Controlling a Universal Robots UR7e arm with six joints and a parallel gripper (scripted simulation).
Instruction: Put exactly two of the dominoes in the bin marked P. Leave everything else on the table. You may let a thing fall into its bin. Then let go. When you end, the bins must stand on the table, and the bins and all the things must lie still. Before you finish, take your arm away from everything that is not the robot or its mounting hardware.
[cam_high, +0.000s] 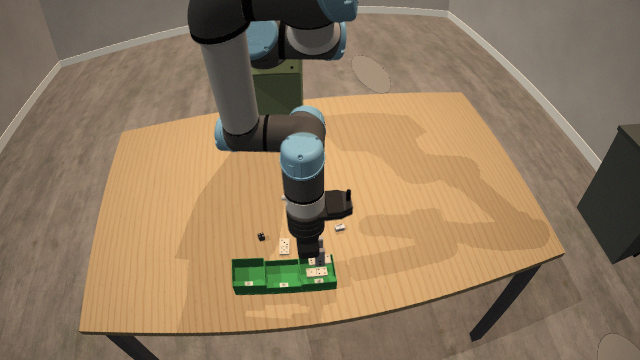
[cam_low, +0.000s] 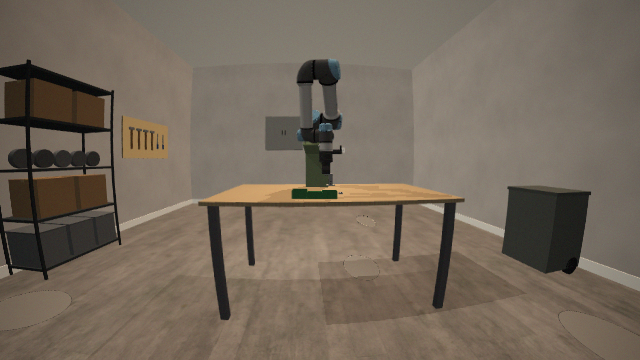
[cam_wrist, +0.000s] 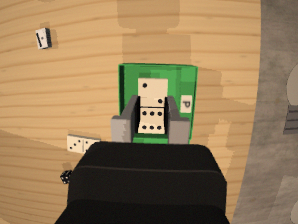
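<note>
My hand is 80 mm above the domino. The rest, counted from my hand: grey piece: 150 mm behind, 80 mm below, 60 mm to the left; then bin marked P: 90 mm to the right, 60 mm below, 10 mm ahead.
</note>
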